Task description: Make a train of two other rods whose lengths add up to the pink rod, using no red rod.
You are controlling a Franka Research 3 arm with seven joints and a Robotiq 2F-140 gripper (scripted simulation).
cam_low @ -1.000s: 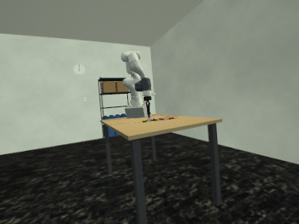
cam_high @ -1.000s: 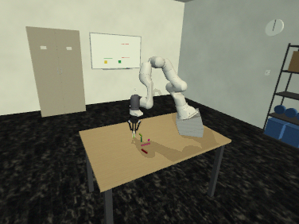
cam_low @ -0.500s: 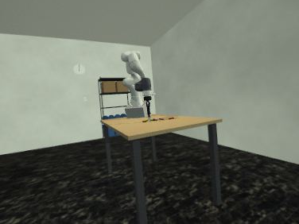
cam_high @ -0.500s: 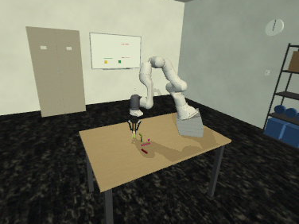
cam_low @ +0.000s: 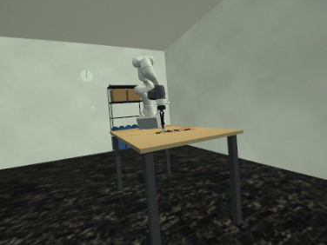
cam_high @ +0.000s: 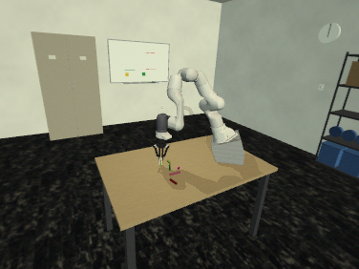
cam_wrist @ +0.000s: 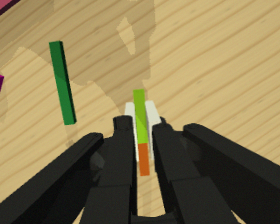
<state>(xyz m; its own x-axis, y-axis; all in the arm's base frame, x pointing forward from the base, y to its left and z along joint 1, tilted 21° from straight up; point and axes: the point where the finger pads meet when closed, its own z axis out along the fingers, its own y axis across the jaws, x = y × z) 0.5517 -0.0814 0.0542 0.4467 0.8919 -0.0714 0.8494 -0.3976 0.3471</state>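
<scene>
Now: hand 4 cm to the left of the orange rod, 4 cm above it and 2 cm past it. Round my hand: pink rod 16 cm to the left, 4 cm below, 4 cm behind; green rod 6 cm to the left, 5 cm behind, 4 cm below; magenta rod 11 cm behind, 10 cm to the left, 4 cm below.
</scene>
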